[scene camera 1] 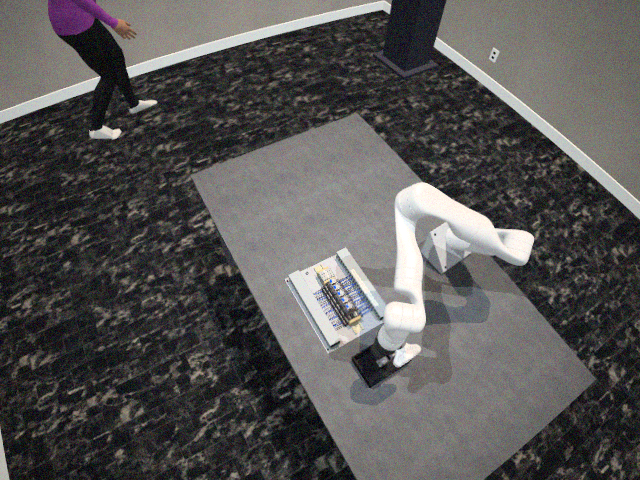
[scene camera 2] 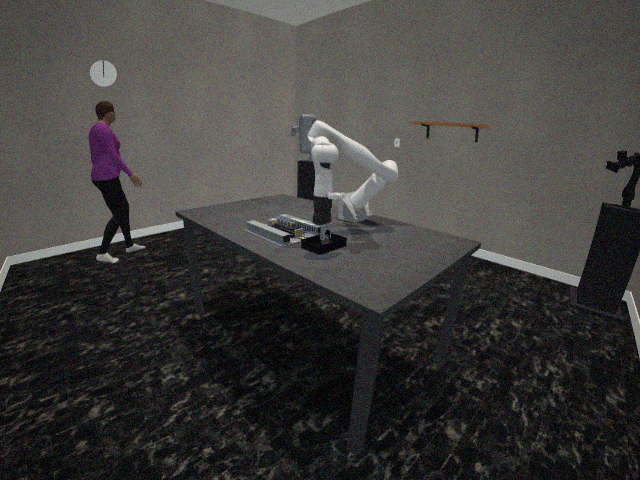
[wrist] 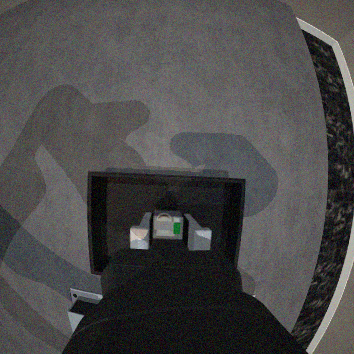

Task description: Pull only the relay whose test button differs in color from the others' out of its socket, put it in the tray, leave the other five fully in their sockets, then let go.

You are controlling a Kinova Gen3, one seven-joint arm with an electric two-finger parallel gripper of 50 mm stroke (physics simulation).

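Frame: origin at the arm's base, x right, y ahead, z up, level; millimetres.
Seen in the pictures: gripper, between the fingertips: (scene camera 1: 383, 361) (scene camera 2: 325, 238) (wrist: 167, 223); arm's base, origin of its link: (scene camera 1: 454, 236) (scene camera 2: 356, 202).
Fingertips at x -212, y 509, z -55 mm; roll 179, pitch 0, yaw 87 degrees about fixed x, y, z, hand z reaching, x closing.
Observation:
Offsets run from my fingertips to a thing's top centre. "*": to the spot under its first point. Level surfaces: height alone.
The relay with a green test button {dx +0, dy +0, dz +16 mm} (wrist: 162, 228) is a pale block between the gripper's two fingers in the wrist view. My gripper (wrist: 167, 223) (scene camera 2: 325, 233) is shut on it, pointing down, low over or inside the tray. The black tray {dx +9, dy -2, dz -2 mm} (wrist: 98, 220) (scene camera 2: 321, 249) (scene camera 1: 361, 373) surrounds the relay in the wrist view. Whether the relay touches the tray floor is hidden. The other relays stand in a dark row {* dx +261, dy -2, dz +11 mm} (scene camera 1: 338, 298) with small blue spots on the panel; their number and seating are too small to tell.
The panel's grey ducts {* dx +264, dy +96, dz +5 mm} (scene camera 1: 314, 312) (scene camera 2: 266, 231) and blue wires lie beside the tray. A panel corner {* dx +119, dy -115, dz -34 mm} (wrist: 85, 295) shows at the wrist view's lower left. The grey table {dz -37 mm} (scene camera 1: 289, 170) (scene camera 2: 392, 263) bears everything. A person in purple (scene camera 1: 82, 18) (scene camera 2: 104, 149) stands beyond it.

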